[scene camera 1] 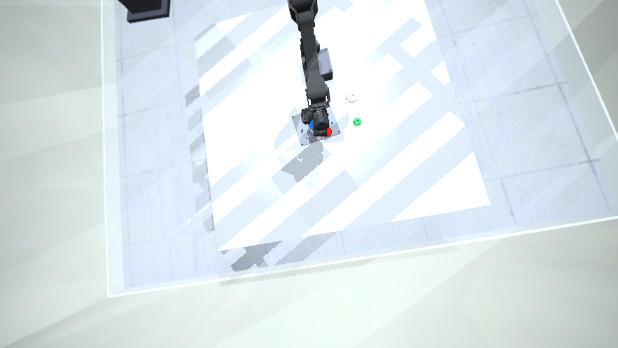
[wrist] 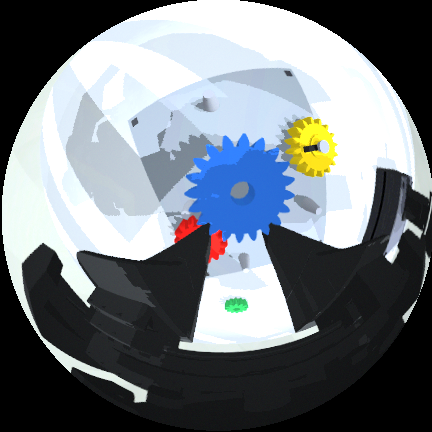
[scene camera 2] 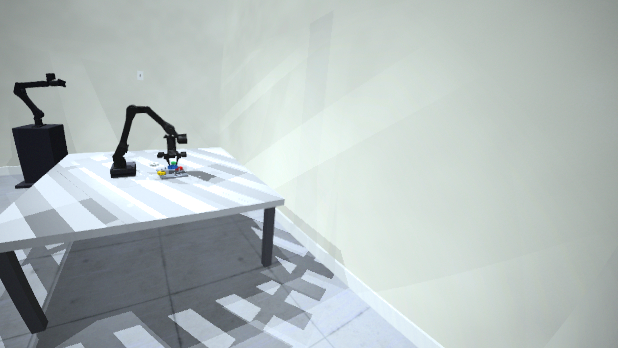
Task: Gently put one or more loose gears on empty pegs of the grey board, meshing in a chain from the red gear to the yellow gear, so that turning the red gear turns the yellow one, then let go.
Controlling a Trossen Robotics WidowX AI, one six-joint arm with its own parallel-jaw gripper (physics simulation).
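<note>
My gripper is shut on the blue gear, held level low over the grey board. Its shadow falls on the board; grey shows through its hole, but whether that is a peg I cannot tell. The red gear is partly behind the blue gear and a finger. The yellow gear sits on its peg, right of the blue gear in the wrist view. Bare pegs show around the blue gear.
A loose green gear and a loose white gear lie on the table beside the board. The arm's base stands behind the board. A second arm stands on a dark pedestal off the table.
</note>
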